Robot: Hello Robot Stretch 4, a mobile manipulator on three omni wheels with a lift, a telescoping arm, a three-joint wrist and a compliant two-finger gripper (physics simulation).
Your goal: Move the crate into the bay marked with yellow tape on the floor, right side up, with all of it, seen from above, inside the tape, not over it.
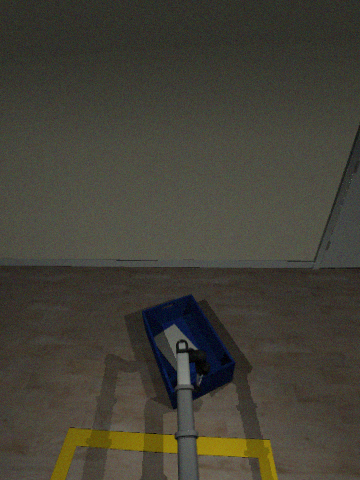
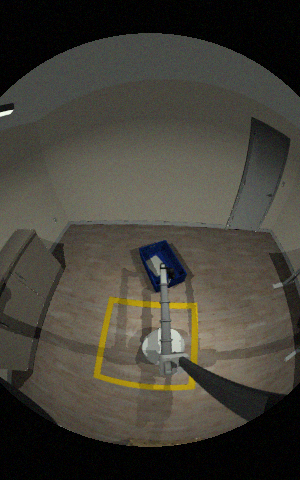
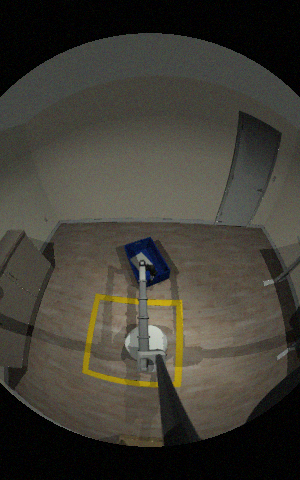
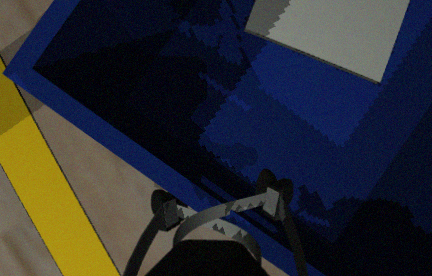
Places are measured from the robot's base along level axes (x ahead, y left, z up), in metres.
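Pixels of known places: gripper, between the fingertips: [image 1: 200,382] [image 3: 152,278] [image 4: 221,190].
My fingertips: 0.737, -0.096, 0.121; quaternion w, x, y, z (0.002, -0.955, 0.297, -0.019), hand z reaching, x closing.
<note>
Ahead of a thing's pixels: the offset from my fingertips to its top centre, as dx, dy, dz.
The blue crate @(+0.277, +0.084, +0.071) [image 1: 215,382] [image 2: 179,280] [image 3: 162,274] [image 4: 100,128] is right side up beyond the far strip of the yellow tape [image 1: 125,441] [image 2: 105,340] [image 3: 92,335] [image 4: 49,200], wholly outside the bay and turned at an angle to it. A near corner points toward the strip, with a gap of floor between. My gripper [image 1: 200,382] [image 2: 171,275] [image 3: 151,272] [image 4: 221,190] is at the crate's near short wall, one finger outside and one inside. It is shut on that wall; the rim runs diagonally between the fingers. The exact contact is hidden.
A pale flat piece @(+0.325, +0.148, -0.121) [image 1: 175,332] [image 4: 340,40] lies in the crate. A round white base [image 2: 150,345] [image 3: 134,342] stands inside the tape outline, below the arm [image 1: 186,430]. A cabinet [image 2: 30,300] [image 3: 20,290] stands left. A room wall [image 1: 175,175] and a door [image 2: 265,170] [image 3: 252,170] are beyond.
</note>
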